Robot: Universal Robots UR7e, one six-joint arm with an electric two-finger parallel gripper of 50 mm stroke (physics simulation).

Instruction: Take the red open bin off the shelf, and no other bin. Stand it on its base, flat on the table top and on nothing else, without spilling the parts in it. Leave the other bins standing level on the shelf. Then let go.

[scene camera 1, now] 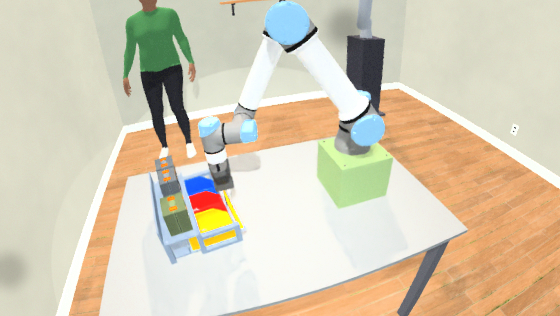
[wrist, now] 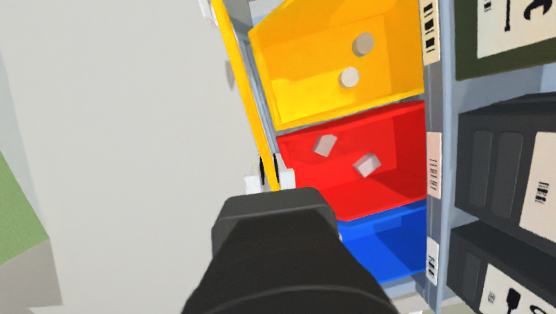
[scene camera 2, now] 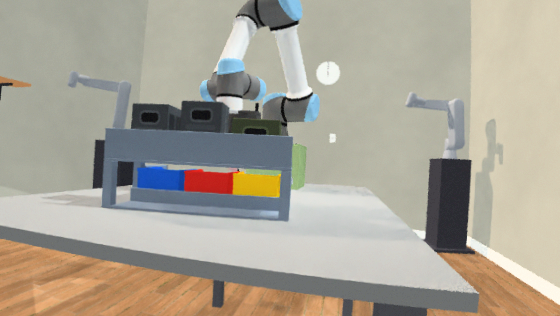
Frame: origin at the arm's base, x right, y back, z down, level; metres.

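Where they show: gripper, fingertip midpoint: (scene camera 1: 228, 203) (wrist: 268, 163); arm's base, origin of the base link: (scene camera 1: 352, 145).
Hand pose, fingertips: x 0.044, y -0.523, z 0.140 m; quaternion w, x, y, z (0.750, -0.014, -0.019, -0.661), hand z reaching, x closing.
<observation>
Things, the pixels of their top centre, and the offset from my fingertips. Level surfaces: height alone.
- red open bin, middle of its top: (wrist: 373, 169) (scene camera 2: 216, 170) (scene camera 1: 200, 201) dx +0.022, dy -0.103, dz -0.032 m
- yellow bin, middle of its top: (wrist: 359, 45) (scene camera 2: 260, 173) (scene camera 1: 207, 219) dx -0.089, dy -0.099, dz -0.032 m
- blue bin, middle of its top: (wrist: 384, 253) (scene camera 2: 173, 168) (scene camera 1: 194, 185) dx +0.134, dy -0.111, dz -0.032 m
- thin yellow bar, middle of its top: (wrist: 276, 190) (scene camera 1: 225, 196) dx +0.028, dy -0.002, dz -0.016 m
- olive bin, middle of its top: (scene camera 2: 258, 120) (scene camera 1: 172, 203) dx -0.095, dy -0.196, dz -0.150 m
- table, its level: dz +0.049 m
The red open bin (scene camera 1: 207, 202) (scene camera 2: 209, 182) (wrist: 350, 195) sits level on the lower shelf level, between the yellow bin (scene camera 1: 215, 220) (scene camera 2: 257, 185) (wrist: 320, 100) and the blue bin (scene camera 1: 200, 185) (scene camera 2: 161, 179) (wrist: 385, 250). Two small grey parts lie in the red bin in the wrist view. A thin yellow bar (scene camera 1: 233, 209) (wrist: 247, 102) runs along the shelf's front. My gripper (scene camera 1: 228, 194) (wrist: 268, 163) is shut on this bar, beside the red bin's front wall; its fingers stand on either side of the bar. In scene camera 2 the fingers are mostly hidden behind the shelf.
The blue-grey shelf (scene camera 2: 200, 146) (wrist: 447, 100) carries two dark bins (scene camera 2: 156, 120) (scene camera 2: 212, 120) and an olive bin (scene camera 1: 176, 217) (scene camera 2: 242, 125) on its upper level, close to my gripper. The green robot base block (scene camera 1: 352, 175) stands on the table (scene camera 1: 300, 250). A person (scene camera 1: 160, 45) stands behind the table.
</observation>
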